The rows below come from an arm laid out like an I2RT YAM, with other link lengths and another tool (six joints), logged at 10 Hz.
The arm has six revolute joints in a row. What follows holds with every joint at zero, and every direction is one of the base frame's. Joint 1 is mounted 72.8 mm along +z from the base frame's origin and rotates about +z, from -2.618 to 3.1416 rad. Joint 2 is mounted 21 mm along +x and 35.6 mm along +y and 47.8 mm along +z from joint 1 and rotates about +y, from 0 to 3.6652 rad. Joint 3 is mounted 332.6 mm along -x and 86.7 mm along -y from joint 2 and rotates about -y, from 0 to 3.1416 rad. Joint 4 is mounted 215.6 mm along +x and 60.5 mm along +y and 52.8 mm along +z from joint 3 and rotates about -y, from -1.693 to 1.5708 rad. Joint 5 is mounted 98.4 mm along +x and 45.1 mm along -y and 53.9 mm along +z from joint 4 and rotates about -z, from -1.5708 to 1.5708 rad. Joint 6 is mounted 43.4 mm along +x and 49.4 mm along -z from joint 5 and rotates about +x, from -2.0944 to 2.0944 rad. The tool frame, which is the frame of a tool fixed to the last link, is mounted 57 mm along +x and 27 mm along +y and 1 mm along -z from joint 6; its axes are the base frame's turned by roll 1.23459, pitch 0.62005 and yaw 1.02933 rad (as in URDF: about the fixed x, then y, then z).
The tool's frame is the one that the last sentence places.
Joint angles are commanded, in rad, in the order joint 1, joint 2, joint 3, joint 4, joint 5, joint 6. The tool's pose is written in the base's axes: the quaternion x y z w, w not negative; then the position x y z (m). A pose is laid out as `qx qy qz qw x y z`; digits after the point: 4 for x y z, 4 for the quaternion.
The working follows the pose.
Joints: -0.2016, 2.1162, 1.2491, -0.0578, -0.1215, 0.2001
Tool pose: 0.5762 0.6969 0.0641 0.4221 0.4882 -0.0968 0.1245
Where each joint sits with the arm in this pose, in the base's axes (m; each line is computed from the numbers above, not from the rounded line before):
joint 1: 0.0000 0.0000 0.0728
joint 2: 0.0277 0.0307 0.1206
joint 3: 0.1794 -0.0888 0.4049
joint 4: 0.3676 -0.0655 0.2747
joint 5: 0.4588 -0.1302 0.2286
joint 6: 0.4466 -0.1223 0.1645
the tool: 0.4882 -0.0968 0.1245

